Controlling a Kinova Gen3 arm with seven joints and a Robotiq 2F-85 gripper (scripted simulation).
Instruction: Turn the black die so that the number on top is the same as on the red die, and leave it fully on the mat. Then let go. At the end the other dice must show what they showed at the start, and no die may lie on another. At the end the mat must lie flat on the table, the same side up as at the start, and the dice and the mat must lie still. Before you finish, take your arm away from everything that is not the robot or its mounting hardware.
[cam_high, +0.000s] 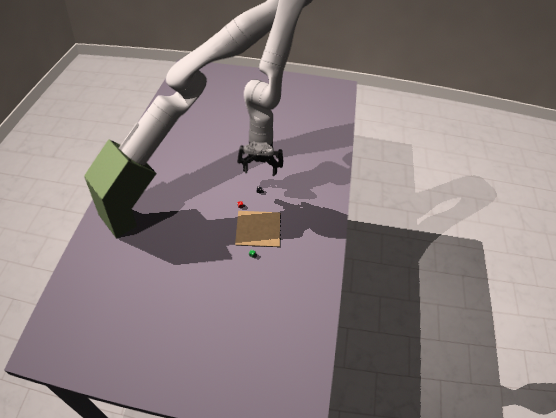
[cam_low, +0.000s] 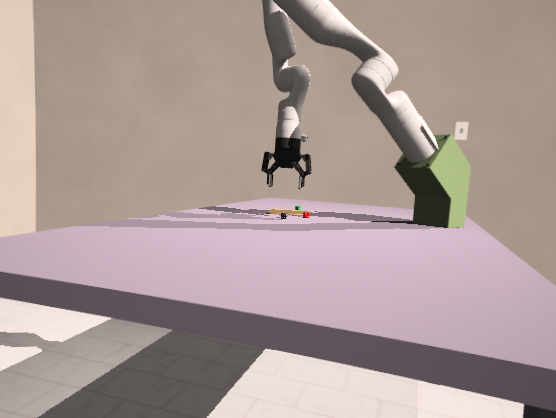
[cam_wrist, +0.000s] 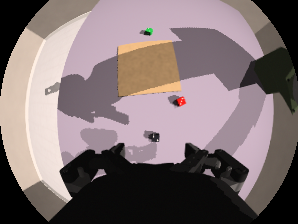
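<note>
Now: the black die 90 mm below my hand. From my hand the other things lie so: tan mat (150 mm to the right, 100 mm below, 60 mm ahead); then green die (260 mm to the right, 90 mm below, 80 mm ahead); then red die (90 mm to the right, 90 mm below, 30 mm behind).
</note>
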